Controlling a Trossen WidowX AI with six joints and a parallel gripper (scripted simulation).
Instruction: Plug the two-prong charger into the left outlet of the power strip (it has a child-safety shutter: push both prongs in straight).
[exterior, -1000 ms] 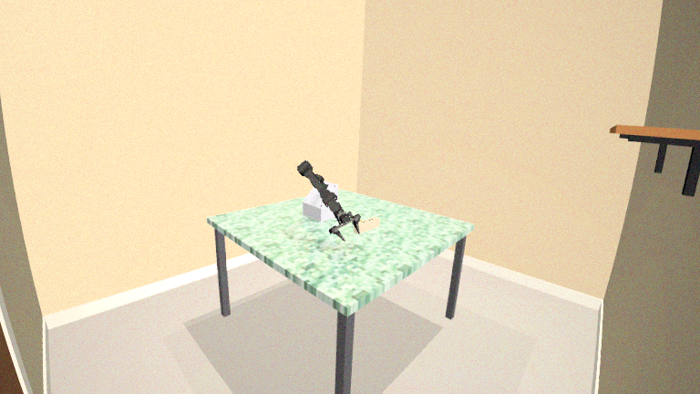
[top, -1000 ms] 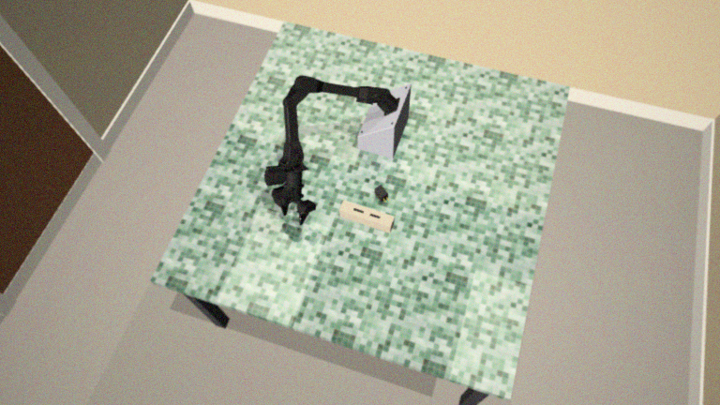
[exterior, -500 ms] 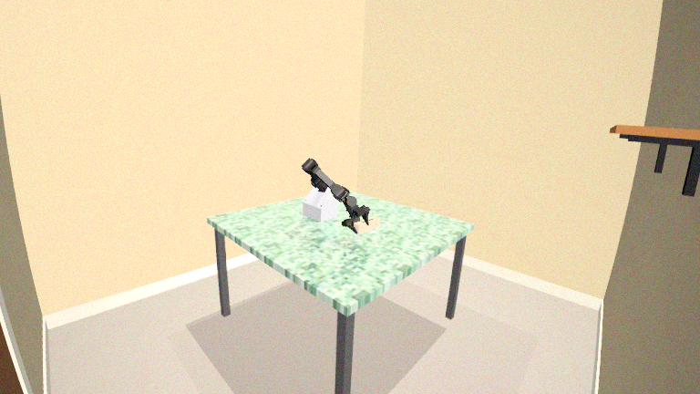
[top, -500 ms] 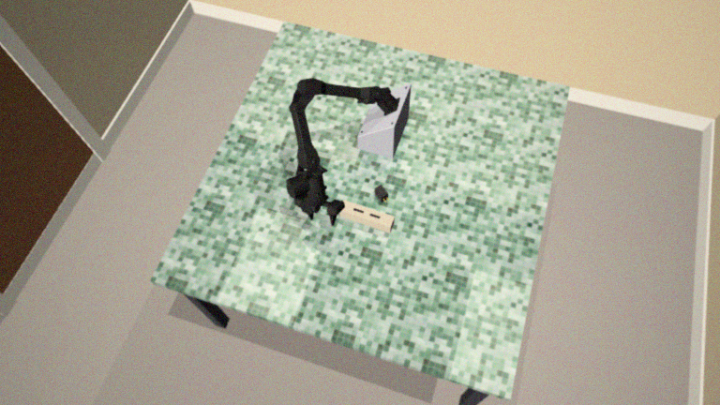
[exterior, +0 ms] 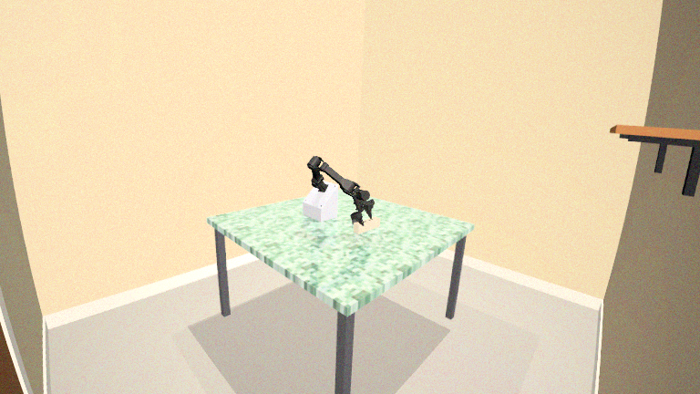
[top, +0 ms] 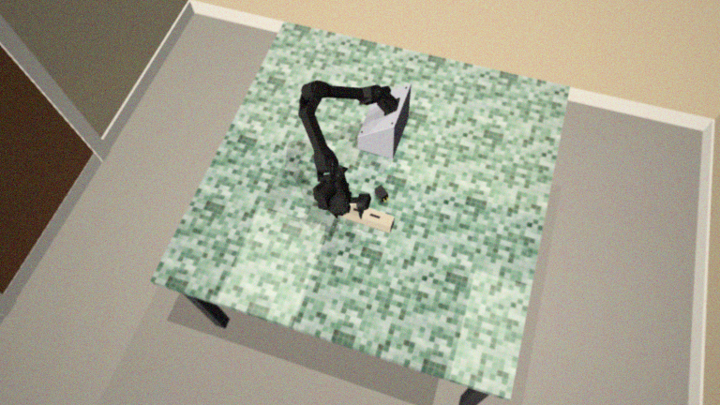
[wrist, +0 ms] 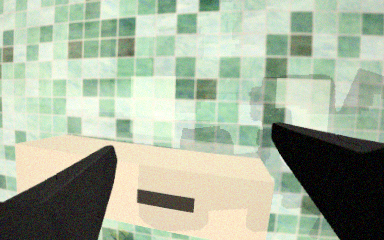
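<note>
The black charger is 140 mm behind my gripper tip, 100 mm to the left of it and 50 mm below it.
</note>
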